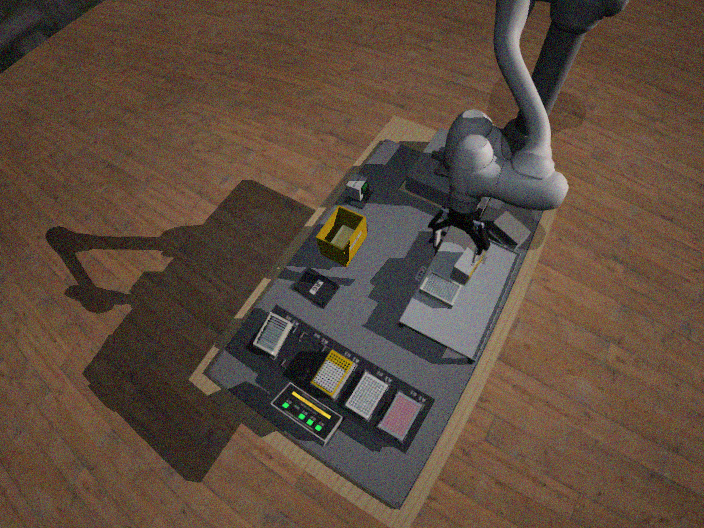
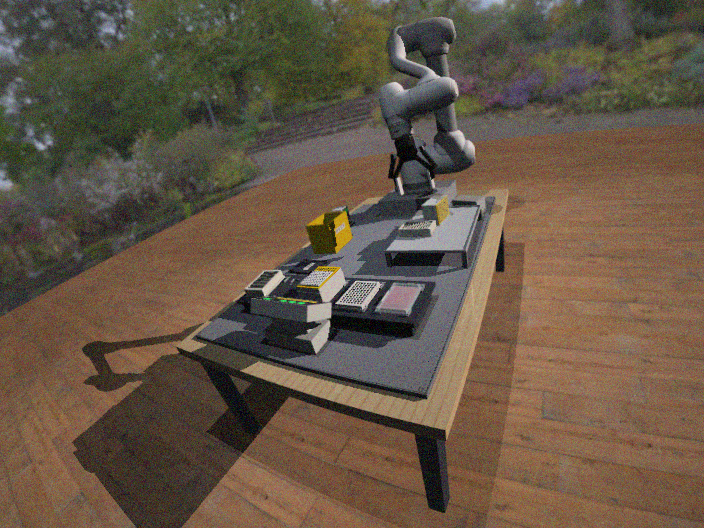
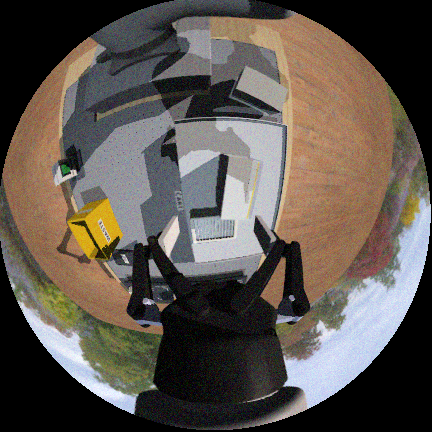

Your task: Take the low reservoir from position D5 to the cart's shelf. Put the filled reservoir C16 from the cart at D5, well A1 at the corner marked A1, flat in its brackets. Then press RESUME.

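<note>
My gripper is open and empty, pointing down above the back part of the white cart. A white reservoir with parallel channels lies flat on the cart, apart from the fingers; its label and corner mark cannot be read. Another white reservoir sits at the far left end of the dark deck row, at the position that appears to be D5. The control panel shows a yellow bar and several green lights; its lettering is too small to read.
A taller white box with a yellow edge stands beside the cart's reservoir. Yellow-topped, white and pink plates fill other deck positions. A yellow waste bin and a black block stand left of the cart.
</note>
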